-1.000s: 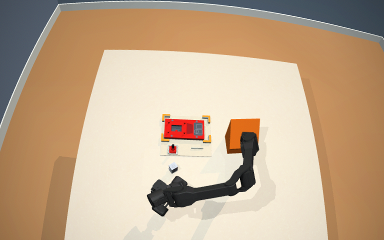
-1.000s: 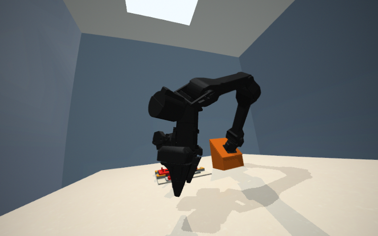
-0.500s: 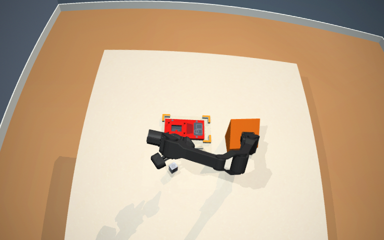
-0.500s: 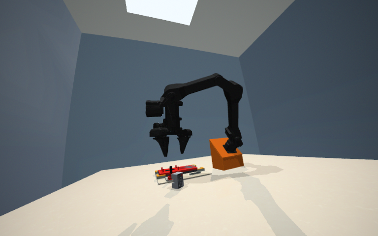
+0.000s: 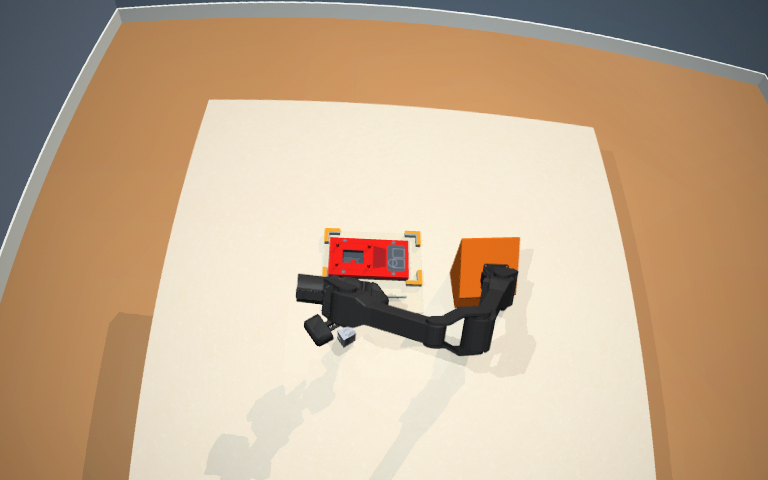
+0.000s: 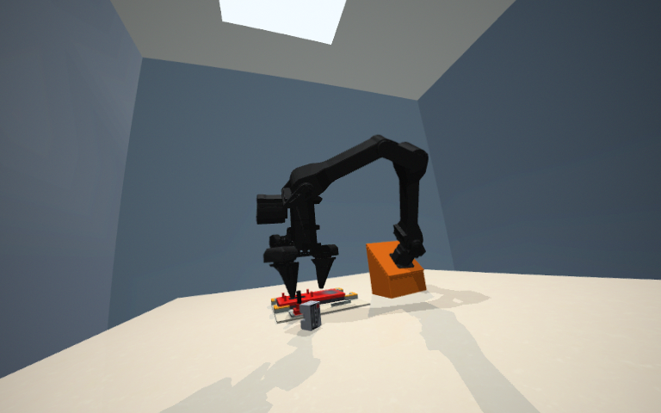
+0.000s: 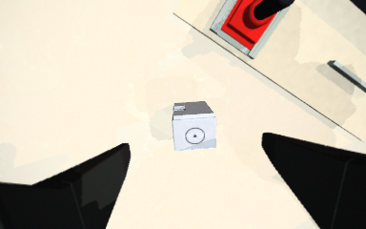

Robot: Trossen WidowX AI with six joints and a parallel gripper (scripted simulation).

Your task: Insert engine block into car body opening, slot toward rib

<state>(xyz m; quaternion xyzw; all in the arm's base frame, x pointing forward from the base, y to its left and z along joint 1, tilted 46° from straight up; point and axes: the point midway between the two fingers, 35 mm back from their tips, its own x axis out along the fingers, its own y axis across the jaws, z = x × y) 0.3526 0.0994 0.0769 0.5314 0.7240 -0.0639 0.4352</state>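
The engine block lies 5 cm below my gripper tip. Round my gripper tip: fixture (6 cm behind, 20 cm to the right, 6 cm below).
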